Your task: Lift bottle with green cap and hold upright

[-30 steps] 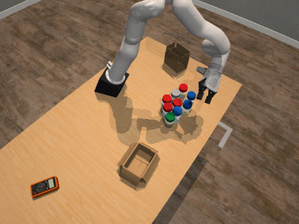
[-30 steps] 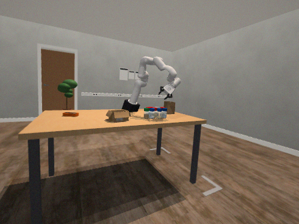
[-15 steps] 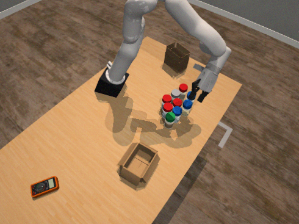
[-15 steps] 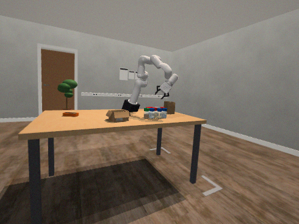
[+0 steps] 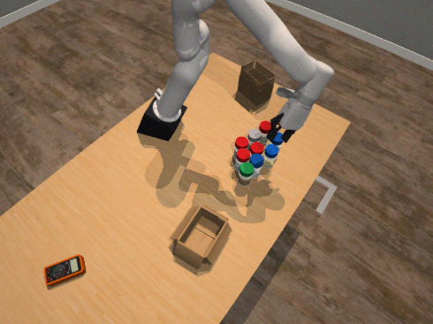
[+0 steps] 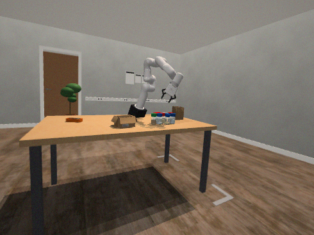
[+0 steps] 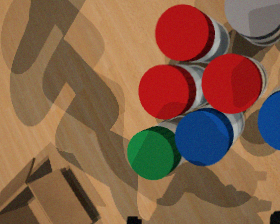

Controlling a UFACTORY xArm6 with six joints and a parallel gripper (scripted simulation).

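Now: hand 4 cm past the blue-capped bottle, 4 cm to the left of it and 20 cm above it. From my hand the other things lie so: orange multimeter: 21 cm behind, 82 cm to the right, 23 cm below; then brown box: 36 cm behind, 33 cm to the left, 19 cm below; then red-capped bottle: 9 cm behind, 6 cm to the right, 20 cm below.
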